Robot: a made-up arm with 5 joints. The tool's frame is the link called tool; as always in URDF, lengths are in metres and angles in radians. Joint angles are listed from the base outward. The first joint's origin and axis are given. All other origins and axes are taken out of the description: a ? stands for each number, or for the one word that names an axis. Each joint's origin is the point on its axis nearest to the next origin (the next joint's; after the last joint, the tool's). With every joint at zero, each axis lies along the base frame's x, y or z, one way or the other. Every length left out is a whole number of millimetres.
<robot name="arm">
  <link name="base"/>
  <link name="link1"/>
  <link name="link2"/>
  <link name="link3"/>
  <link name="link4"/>
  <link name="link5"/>
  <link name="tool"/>
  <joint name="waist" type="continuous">
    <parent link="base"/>
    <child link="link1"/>
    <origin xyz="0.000 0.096 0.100"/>
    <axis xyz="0 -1 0"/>
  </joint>
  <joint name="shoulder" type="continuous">
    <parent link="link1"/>
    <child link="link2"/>
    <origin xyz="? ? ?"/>
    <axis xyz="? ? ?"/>
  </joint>
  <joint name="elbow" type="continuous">
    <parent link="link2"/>
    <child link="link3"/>
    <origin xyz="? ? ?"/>
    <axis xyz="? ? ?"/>
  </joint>
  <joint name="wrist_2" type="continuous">
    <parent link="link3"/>
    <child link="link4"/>
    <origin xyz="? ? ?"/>
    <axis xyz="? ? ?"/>
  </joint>
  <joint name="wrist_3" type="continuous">
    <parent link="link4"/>
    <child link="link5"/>
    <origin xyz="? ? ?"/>
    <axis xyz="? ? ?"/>
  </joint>
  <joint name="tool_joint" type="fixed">
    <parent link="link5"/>
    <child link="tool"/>
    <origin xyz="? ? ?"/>
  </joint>
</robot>
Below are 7 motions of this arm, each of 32 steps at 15 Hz.
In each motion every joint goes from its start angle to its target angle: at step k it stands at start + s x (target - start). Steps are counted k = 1, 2, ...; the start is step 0. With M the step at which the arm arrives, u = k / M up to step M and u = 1 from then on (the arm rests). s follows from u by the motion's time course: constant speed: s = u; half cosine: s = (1 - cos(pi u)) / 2; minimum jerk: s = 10 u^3 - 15 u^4 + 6 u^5.
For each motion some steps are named. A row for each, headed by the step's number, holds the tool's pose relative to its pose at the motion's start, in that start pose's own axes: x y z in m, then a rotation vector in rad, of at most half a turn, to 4 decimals.
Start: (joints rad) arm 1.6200 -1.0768 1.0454 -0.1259 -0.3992
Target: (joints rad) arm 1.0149 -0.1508 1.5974 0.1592 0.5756
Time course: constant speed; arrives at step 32
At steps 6, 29, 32:
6: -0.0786 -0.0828 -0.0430 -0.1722 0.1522 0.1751
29: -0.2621 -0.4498 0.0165 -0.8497 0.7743 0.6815
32: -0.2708 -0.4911 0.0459 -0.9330 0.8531 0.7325

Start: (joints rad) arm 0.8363 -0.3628 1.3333 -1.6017 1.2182
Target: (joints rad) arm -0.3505 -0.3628 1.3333 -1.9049 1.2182
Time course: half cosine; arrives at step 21
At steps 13, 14, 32:
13: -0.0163 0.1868 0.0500 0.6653 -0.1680 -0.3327
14: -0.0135 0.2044 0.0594 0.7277 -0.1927 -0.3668
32: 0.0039 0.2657 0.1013 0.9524 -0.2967 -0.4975

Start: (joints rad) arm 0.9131 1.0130 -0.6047 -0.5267 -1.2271
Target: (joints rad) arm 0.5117 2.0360 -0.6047 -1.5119 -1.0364
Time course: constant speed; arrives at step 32
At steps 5, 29, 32:
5: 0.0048 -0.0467 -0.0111 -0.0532 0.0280 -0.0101
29: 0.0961 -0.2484 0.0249 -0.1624 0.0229 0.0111
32: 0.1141 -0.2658 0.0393 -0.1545 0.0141 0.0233

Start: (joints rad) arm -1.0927 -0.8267 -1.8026 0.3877 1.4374
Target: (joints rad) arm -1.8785 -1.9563 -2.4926 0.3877 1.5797
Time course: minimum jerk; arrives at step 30
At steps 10, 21, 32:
10: -0.0609 -0.0401 -0.1719 -0.3286 0.1517 0.0966
21: -0.1500 -0.4578 -0.4928 -1.3108 0.3150 0.2176
32: -0.1158 -0.5909 -0.5155 -1.5427 0.2665 0.1989

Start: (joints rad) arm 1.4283 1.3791 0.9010 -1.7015 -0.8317
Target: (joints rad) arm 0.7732 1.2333 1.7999 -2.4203 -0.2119
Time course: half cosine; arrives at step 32
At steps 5, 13, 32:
5: 0.0111 -0.0095 0.0239 0.0845 0.0592 -0.0274
13: 0.0719 -0.0942 0.1081 0.5214 0.3478 -0.1332
32: 0.1441 -0.3497 0.0239 1.5434 0.8443 -0.1104

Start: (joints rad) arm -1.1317 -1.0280 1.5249 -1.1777 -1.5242
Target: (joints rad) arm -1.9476 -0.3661 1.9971 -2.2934 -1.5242
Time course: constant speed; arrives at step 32
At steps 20, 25, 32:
20: 0.3949 -0.0280 0.0291 -0.0262 0.4411 -0.3564
25: 0.4862 -0.0228 -0.0135 -0.1094 0.5486 -0.4826
32: 0.5907 -0.0237 -0.0970 -0.2758 0.6697 -0.6810

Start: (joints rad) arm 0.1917 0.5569 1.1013 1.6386 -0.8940
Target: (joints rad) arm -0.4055 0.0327 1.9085 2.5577 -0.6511
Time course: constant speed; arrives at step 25
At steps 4, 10, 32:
4: 0.0288 -0.0156 -0.0036 -0.0739 0.1032 0.0304
10: 0.0524 -0.0489 -0.0155 -0.1814 0.2850 0.1120
32: -0.0121 -0.1784 -0.0470 -0.4549 0.7717 0.5368

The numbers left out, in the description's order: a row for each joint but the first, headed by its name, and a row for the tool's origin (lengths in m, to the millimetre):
shoulder: xyz 0.111 0.000 -0.092, axis -1 0 0
elbow: xyz 0.000 0.147 -0.108, axis 0 -1 0
wrist_2: xyz -0.134 0.000 -0.234, axis -1 0 0
wrist_3: xyz 0.000 0.385 0.070, axis 0 1 0
tool: xyz -0.081 0.000 0.065

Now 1 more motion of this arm.
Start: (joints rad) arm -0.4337 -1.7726 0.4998 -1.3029 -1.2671
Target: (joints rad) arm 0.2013 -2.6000 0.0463 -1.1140 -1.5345
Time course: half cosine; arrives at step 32
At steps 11, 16, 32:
11: 0.0242 0.0853 -0.0224 -0.0856 0.0287 -0.2475
16: 0.0677 0.1550 -0.0457 -0.1920 0.0884 -0.4565
32: 0.2018 0.2531 -0.1273 -0.4841 0.3131 -0.8431

